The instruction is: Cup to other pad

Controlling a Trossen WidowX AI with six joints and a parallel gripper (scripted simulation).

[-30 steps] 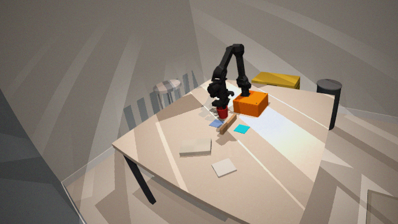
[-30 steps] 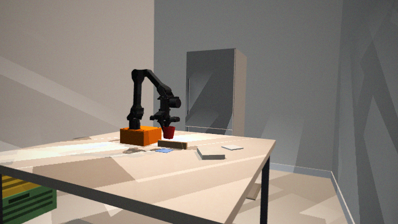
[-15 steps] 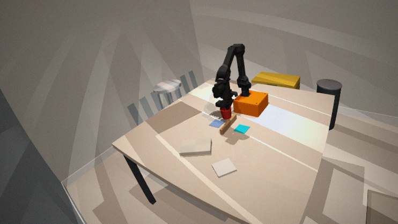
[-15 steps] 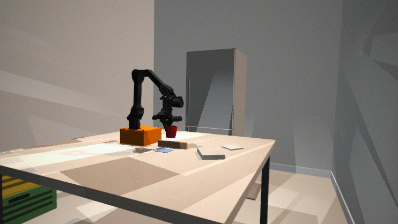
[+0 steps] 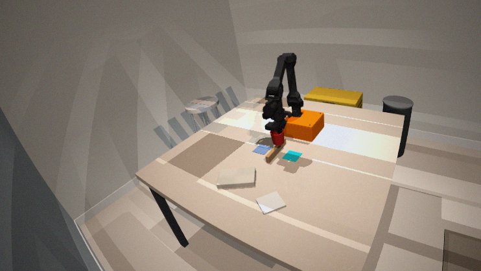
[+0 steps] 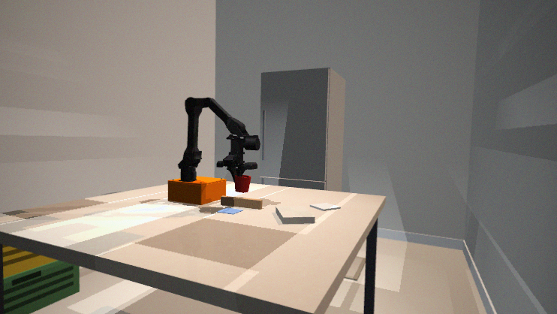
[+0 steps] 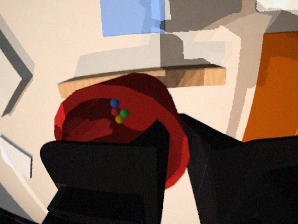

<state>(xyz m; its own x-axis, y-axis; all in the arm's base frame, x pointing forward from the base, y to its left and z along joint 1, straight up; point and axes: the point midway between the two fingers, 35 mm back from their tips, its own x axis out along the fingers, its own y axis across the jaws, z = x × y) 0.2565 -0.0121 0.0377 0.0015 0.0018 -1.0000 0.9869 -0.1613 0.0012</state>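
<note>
The cyan pad is 4 cm ahead of my gripper tip, 7 cm to the left of it and 11 cm below it. Also, from my gripper tip: wooden bar: 3 cm ahead, 2 cm to the right, 9 cm below; blue pad: 2 cm ahead, 11 cm to the right, 11 cm below; red cup: 3 cm ahead, 1 cm to the right.
</note>
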